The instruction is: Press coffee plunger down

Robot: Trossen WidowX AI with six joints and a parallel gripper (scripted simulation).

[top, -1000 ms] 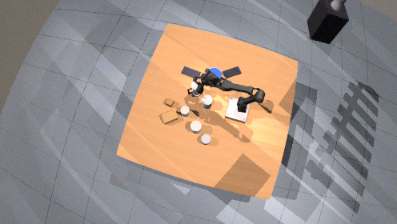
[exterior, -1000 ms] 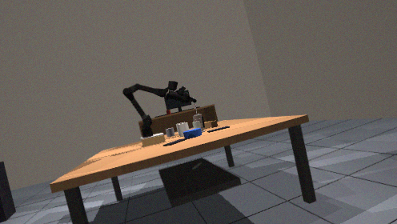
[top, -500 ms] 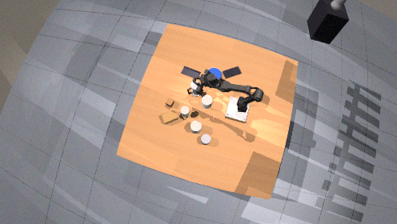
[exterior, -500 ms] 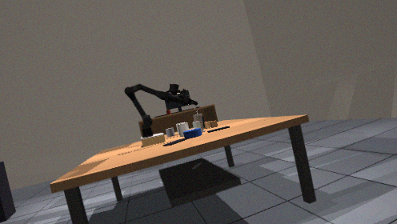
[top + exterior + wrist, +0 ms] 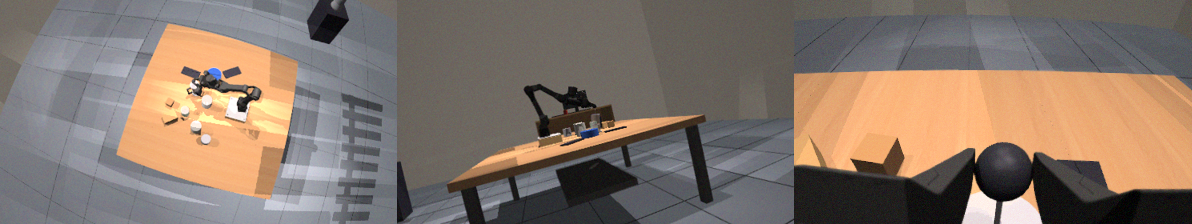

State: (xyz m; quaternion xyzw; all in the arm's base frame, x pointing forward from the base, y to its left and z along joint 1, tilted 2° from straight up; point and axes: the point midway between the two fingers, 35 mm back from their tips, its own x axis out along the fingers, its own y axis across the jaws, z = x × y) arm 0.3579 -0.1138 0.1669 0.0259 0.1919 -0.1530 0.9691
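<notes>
The coffee press is 1 cm behind my gripper tip, 1 cm to the left of it and 10 cm below it. Also, from my gripper tip: cube (17 cm ahead, 13 cm to the left, 17 cm below).
</notes>
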